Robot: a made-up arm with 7 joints. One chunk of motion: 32 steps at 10 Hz.
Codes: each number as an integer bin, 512 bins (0 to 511) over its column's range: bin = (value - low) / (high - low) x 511, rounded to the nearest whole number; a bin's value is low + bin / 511 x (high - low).
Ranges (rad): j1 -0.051..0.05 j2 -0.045..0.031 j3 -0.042..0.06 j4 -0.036..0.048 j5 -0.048..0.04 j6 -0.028..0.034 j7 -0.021..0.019
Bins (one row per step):
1: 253 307 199 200 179 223 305
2: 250 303 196 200 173 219 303
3: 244 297 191 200 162 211 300
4: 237 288 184 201 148 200 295
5: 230 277 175 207 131 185 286
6: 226 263 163 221 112 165 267
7: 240 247 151 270 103 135 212
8: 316 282 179 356 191 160 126
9: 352 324 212 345 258 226 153
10: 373 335 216 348 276 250 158
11: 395 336 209 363 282 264 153
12: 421 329 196 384 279 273 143
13: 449 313 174 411 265 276 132
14: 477 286 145 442 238 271 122
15: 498 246 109 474 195 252 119
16: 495 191 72 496 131 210 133
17: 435 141 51 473 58 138 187
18: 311 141 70 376 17 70 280
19: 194 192 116 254 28 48 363
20: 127 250 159 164 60 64 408
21: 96 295 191 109 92 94 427
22: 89 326 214 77 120 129 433
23: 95 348 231 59 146 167 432
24: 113 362 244 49 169 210 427
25: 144 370 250 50 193 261 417
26: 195 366 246 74 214 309 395
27: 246 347 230 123 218 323 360
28: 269 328 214 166 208 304 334
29: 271 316 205 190 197 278 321
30: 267 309 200 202 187 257 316
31: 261 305 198 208 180 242 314
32: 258 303 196 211 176 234 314
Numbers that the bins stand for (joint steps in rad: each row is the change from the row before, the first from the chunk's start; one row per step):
1: -0.00099 0.00066 -0.00228 -0.00312 -0.01717 -0.00094 0.00287
2: -0.00159 0.00006 -0.00288 -0.00312 -0.01821 -0.00143 0.00272
3: -0.00277 -0.00083 -0.00387 -0.00312 -0.02010 -0.00240 0.00248
4: -0.00416 -0.00217 -0.00527 -0.00296 -0.02251 -0.00373 0.00209
5: -0.00554 -0.00380 -0.00707 -0.00197 -0.02544 -0.00555 0.00139
6: -0.00633 -0.00588 -0.00946 0.00033 -0.02871 -0.00798 -0.00010
7: -0.00356 -0.00826 -0.01186 0.00838 -0.03026 -0.01162 -0.00441
8: 0.01146 -0.00306 -0.00627 0.02252 -0.01511 -0.00859 -0.01114
9: 0.01857 0.00319 0.00032 0.02071 -0.00357 -0.00058 -0.00902
10: 0.02272 0.00482 0.00112 0.02121 -0.00047 0.00233 -0.00863
11: 0.02707 0.00497 -0.00028 0.02367 0.00056 0.00403 -0.00902
12: 0.03221 0.00393 -0.00288 0.02712 0.00005 0.00512 -0.00981
13: 0.03775 0.00155 -0.00727 0.03156 -0.00236 0.00549 -0.01067
14: 0.04328 -0.00246 -0.01306 0.03666 -0.00701 0.00488 -0.01145
15: 0.04743 -0.00841 -0.02024 0.04192 -0.01442 0.00258 -0.01168
16: 0.04684 -0.01659 -0.02763 0.04553 -0.02544 -0.00252 -0.01059
17: 0.03498 -0.02403 -0.03182 0.04175 -0.03801 -0.01126 -0.00636
18: 0.01047 -0.02403 -0.02803 0.02581 -0.04507 -0.01951 0.00092
19: -0.01266 -0.01644 -0.01885 0.00575 -0.04318 -0.02218 0.00741
20: -0.02590 -0.00782 -0.01026 -0.00904 -0.03767 -0.02023 0.01094
21: -0.03203 -0.00113 -0.00387 -0.01808 -0.03216 -0.01659 0.01242
22: -0.03341 0.00349 0.00072 -0.02334 -0.02733 -0.01235 0.01289
23: -0.03222 0.00676 0.00411 -0.02630 -0.02286 -0.00774 0.01282
24: -0.02867 0.00884 0.00670 -0.02795 -0.01890 -0.00252 0.01242
25: -0.02254 0.01003 0.00790 -0.02778 -0.01476 0.00367 0.01164
26: -0.01246 0.00943 0.00710 -0.02384 -0.01115 0.00949 0.00992
27: -0.00238 0.00661 0.00391 -0.01578 -0.01046 0.01119 0.00718
28: 0.00217 0.00378 0.00072 -0.00871 -0.01218 0.00888 0.00514
29: 0.00256 0.00200 -0.00108 -0.00477 -0.01407 0.00573 0.00413
30: 0.00177 0.00096 -0.00208 -0.00279 -0.01580 0.00318 0.00374
31: 0.00059 0.00036 -0.00248 -0.00181 -0.01700 0.00136 0.00358
32: -0.00001 0.00006 -0.00288 -0.00132 -0.01769 0.00039 0.00358

